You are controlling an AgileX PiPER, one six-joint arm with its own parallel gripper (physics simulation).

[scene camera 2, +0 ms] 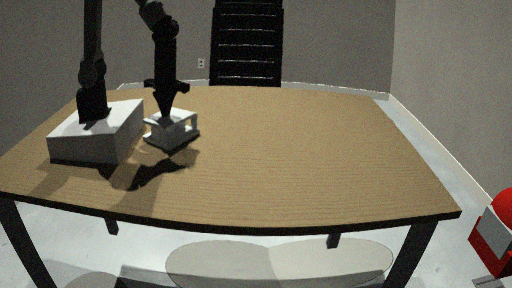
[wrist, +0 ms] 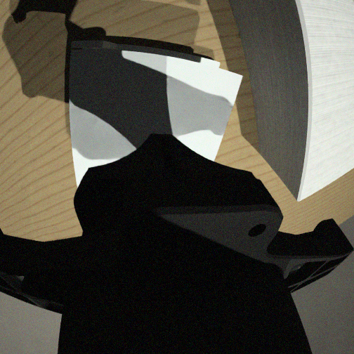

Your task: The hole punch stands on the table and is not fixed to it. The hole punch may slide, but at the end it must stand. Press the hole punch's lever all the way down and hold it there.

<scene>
gripper: scene camera 2; wrist
hole punch: scene camera 2; wrist
same spot on hole punch: (wrist: 84, 44) = (scene camera 2: 163, 128)
same spot on gripper: (wrist: 97, 201) = (scene camera 2: 165, 93)
</scene>
